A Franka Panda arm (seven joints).
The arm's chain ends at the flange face. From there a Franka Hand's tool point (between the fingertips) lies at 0.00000 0.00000 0.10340 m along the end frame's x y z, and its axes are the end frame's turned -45 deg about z.
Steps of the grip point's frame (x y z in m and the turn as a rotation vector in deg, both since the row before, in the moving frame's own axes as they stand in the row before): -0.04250 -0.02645 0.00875 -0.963 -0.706 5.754; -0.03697 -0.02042 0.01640 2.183 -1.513 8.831; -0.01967 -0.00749 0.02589 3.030 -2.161 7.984; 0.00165 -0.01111 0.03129 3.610 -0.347 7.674; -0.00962 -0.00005 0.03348 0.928 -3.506 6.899
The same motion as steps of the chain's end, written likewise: -0.04898 0.00921 0.00877 -1.180 0.182 5.754; -0.03595 0.01292 0.01651 0.474 -2.613 8.831; -0.01268 0.01018 0.02611 0.614 -3.671 7.984; -0.00194 -0.00454 0.03150 2.307 -2.798 7.674; -0.00100 0.00383 0.03369 -1.823 -3.135 6.899
